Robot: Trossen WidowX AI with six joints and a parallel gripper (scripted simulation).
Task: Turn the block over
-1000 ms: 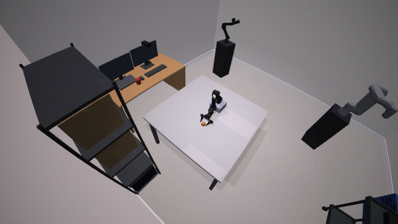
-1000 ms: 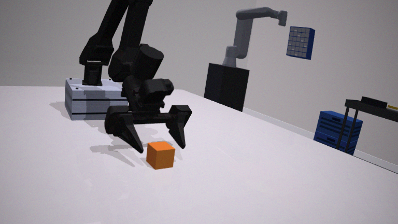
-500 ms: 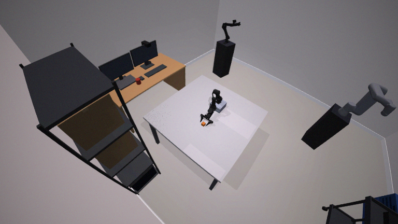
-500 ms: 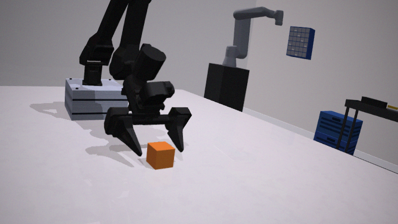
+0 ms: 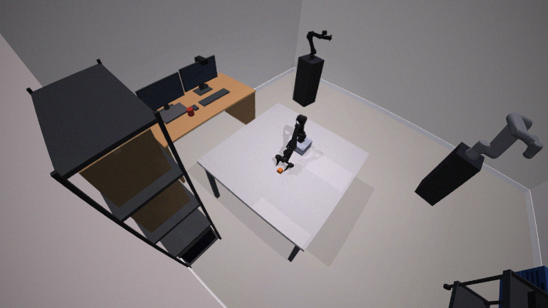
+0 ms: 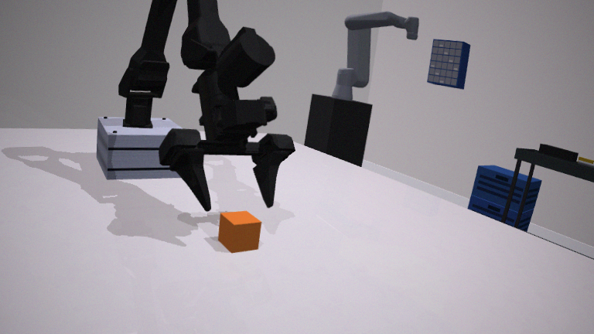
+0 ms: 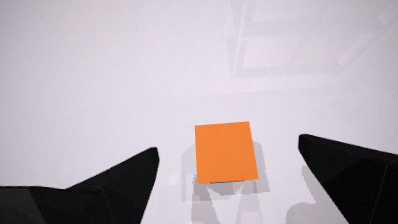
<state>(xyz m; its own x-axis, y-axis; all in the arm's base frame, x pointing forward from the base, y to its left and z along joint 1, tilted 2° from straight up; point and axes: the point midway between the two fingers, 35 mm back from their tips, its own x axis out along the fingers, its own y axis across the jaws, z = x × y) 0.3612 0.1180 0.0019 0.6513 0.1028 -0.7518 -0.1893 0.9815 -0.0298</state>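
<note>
The block is 3 cm below my gripper tip and 1 cm behind it.
</note>
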